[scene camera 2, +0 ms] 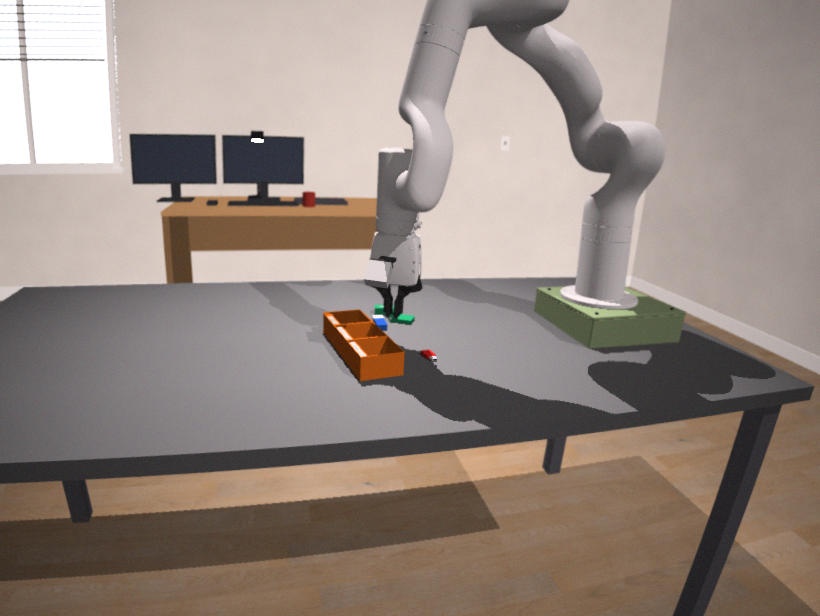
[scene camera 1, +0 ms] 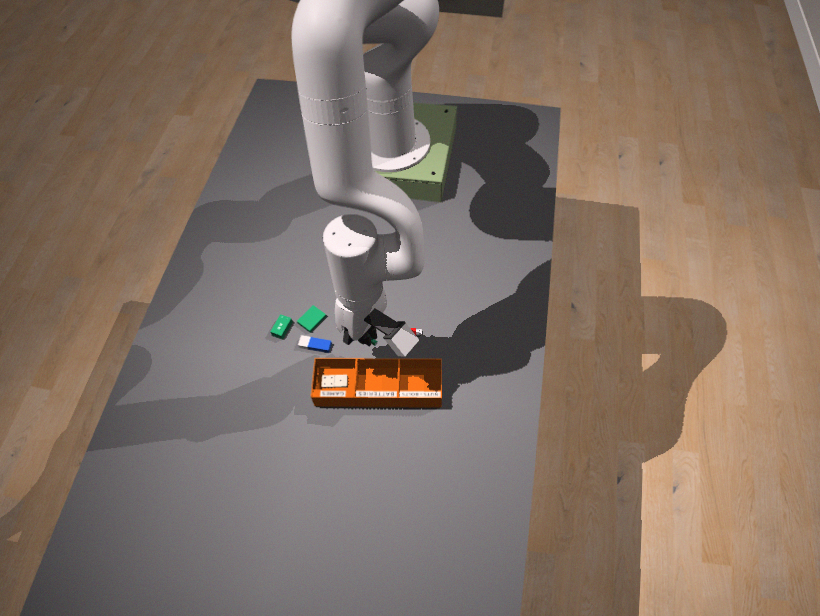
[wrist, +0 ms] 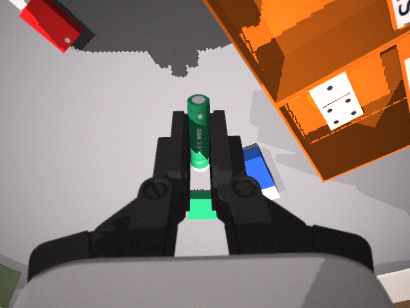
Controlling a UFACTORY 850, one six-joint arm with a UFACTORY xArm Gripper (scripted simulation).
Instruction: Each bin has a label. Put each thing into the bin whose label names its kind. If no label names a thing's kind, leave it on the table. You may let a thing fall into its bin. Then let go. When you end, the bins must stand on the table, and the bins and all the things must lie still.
Observation:
The pictures show: my gripper, an eraser, an orange three-part bin, a white domino and a green cylindrical battery.
My gripper also shows in scene camera 1 and in the wrist view.

